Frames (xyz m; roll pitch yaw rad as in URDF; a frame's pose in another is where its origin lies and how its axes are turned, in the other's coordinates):
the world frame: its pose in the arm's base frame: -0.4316 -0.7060 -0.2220 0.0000 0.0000 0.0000
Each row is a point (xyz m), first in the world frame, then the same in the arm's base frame.
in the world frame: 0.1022 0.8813 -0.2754
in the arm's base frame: -0.3294 0.1753 -0.4974
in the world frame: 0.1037 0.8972 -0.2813
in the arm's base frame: -0.3279 0.1912 -0.5033
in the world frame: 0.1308 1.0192 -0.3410
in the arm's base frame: -0.3008 0.3132 -0.5630
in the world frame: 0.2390 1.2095 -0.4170
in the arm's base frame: -0.1926 0.5035 -0.6390
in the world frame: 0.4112 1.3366 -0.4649
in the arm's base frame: -0.0204 0.6306 -0.6869
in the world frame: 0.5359 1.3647 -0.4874
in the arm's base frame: 0.1043 0.6587 -0.7094
